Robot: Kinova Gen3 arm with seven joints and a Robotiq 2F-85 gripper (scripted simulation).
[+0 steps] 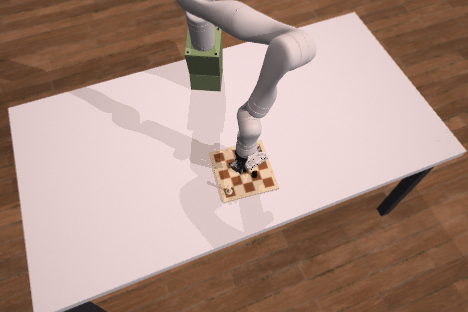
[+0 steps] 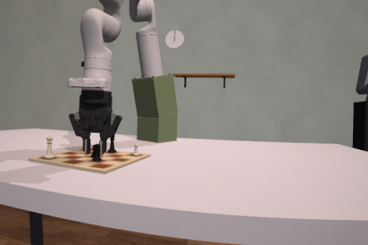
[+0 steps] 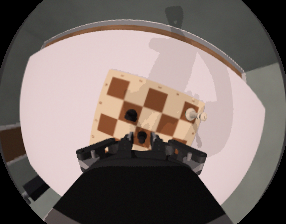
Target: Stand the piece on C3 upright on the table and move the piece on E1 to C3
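Right now the black pawn is 1 cm below my hand. The rest, counted from my hand: white pawn: 8 cm to the left, 8 cm behind, 1 cm below; then black piece: 8 cm behind; then chessboard: 3 cm below.
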